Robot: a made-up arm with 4 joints.
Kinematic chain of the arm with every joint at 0, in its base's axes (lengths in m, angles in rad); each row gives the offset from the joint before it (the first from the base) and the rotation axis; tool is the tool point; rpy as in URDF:
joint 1: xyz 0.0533 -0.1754 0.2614 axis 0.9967 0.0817 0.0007
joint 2: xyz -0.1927 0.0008 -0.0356 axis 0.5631 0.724 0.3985
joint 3: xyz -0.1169 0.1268 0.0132 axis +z
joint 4: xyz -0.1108 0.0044 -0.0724 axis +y
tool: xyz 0.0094 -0.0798 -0.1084 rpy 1.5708 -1.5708 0
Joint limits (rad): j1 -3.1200..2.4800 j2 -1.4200..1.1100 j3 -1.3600..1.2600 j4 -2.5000..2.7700
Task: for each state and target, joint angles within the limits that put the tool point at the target. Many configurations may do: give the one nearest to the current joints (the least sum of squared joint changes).
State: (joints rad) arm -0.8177 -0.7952 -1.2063 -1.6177
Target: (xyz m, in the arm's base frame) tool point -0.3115 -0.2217 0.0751
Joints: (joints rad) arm -0.9901 -0.0570 -1.3600 -1.3947
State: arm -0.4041 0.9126 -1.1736 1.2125
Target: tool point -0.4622 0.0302 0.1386
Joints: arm -0.6559 0.5544 -1.2031 1.1209
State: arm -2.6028 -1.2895 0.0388 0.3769
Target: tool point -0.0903 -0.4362 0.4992
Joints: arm -2.1505 -1.4177 -0.1675 0.2460
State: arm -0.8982 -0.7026 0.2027 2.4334
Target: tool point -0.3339 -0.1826 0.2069
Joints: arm -0.1584 -0.4015 0.7059 2.7700
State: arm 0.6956 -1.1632 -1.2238 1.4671
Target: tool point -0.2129 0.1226 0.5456
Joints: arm 1.4065 -0.7125 -1.3600 2.0504
